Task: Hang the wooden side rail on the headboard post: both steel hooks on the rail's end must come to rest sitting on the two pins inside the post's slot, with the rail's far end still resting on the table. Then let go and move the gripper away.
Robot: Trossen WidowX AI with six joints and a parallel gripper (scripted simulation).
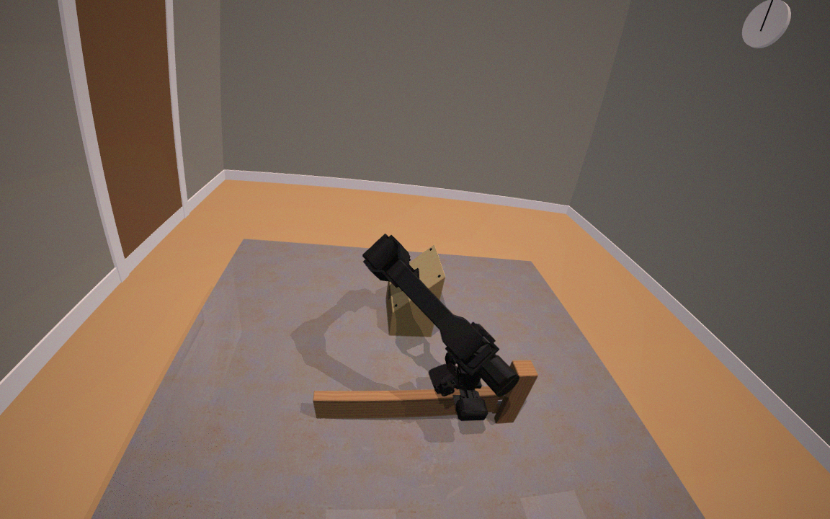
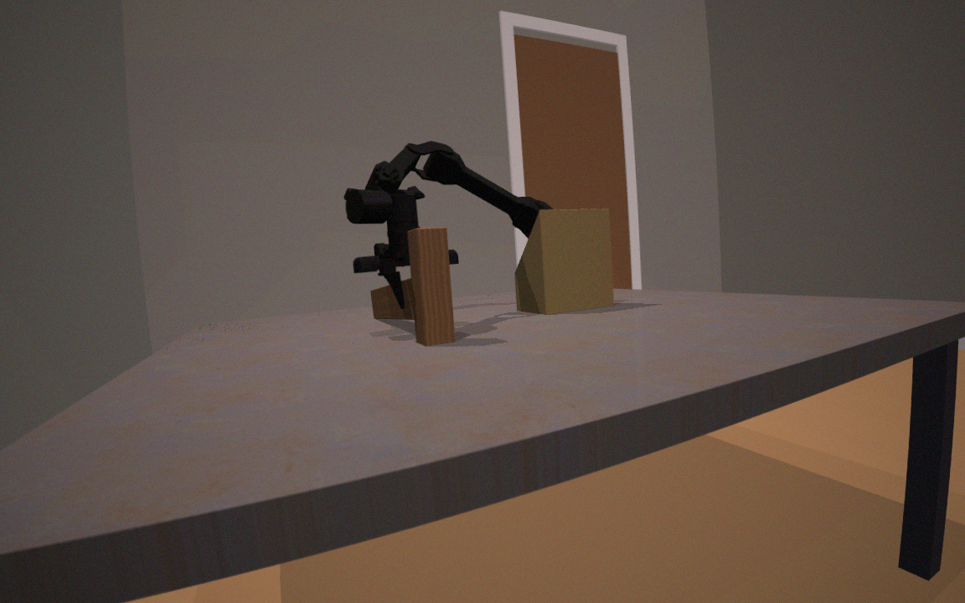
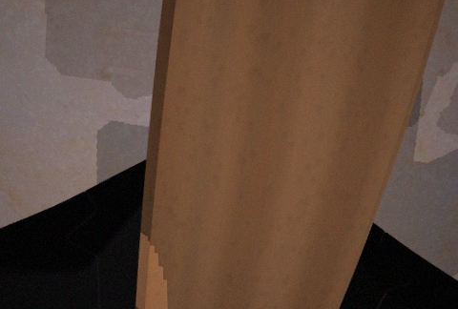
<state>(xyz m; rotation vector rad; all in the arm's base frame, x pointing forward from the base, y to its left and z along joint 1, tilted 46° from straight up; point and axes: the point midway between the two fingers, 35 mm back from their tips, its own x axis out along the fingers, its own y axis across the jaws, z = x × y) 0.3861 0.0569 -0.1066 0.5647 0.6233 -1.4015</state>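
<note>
Now: gripper tip 1 cm past the headboard post, 13 cm to the right of it and 4 cm below it.
</note>
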